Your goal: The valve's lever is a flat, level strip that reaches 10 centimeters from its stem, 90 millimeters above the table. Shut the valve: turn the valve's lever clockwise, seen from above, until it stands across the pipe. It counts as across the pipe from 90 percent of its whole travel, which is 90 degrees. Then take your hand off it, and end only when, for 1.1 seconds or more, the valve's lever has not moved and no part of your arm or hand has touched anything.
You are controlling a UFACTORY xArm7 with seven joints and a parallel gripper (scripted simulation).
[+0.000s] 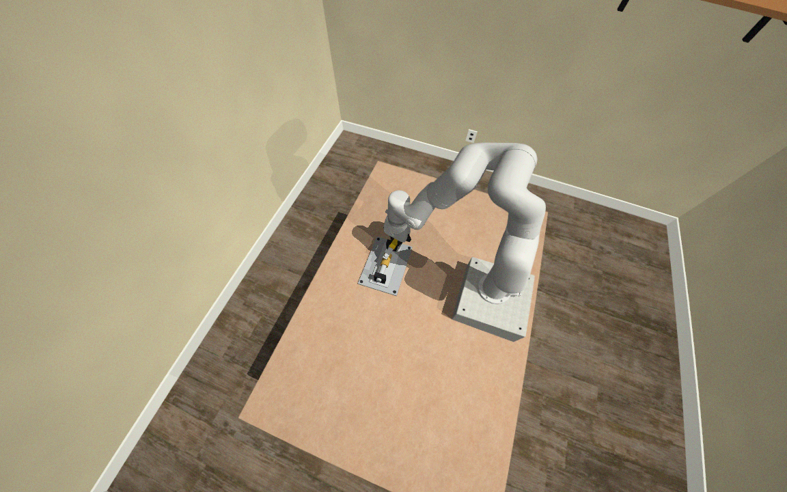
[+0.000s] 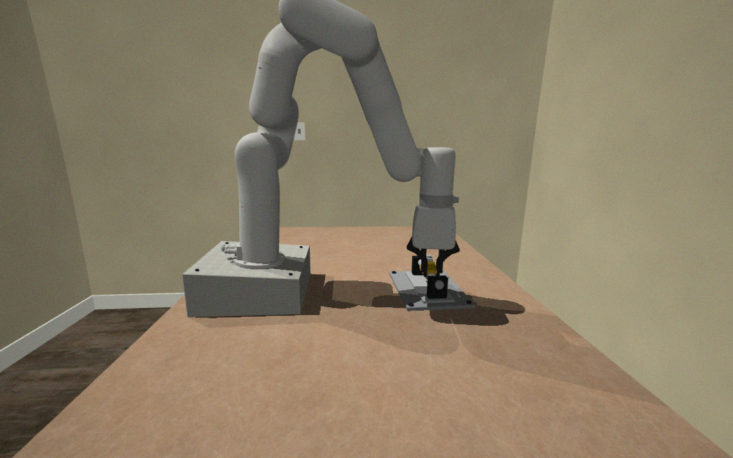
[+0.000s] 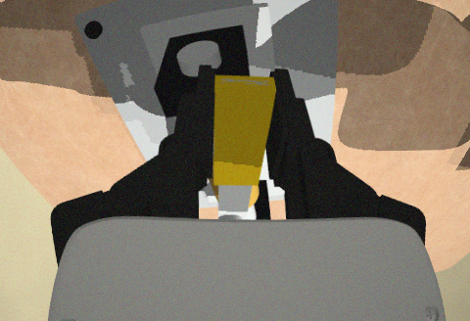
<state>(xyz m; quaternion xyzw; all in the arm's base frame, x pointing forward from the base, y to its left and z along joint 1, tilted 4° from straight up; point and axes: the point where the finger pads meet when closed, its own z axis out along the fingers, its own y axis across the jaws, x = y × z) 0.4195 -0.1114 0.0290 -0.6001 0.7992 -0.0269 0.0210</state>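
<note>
My hand is 10 mm short of the yellow lever and 50 mm to the right of it. From my hand the other things lie so: grey baseplate (20 mm ahead, 80 mm to the left, 90 mm below).
</note>
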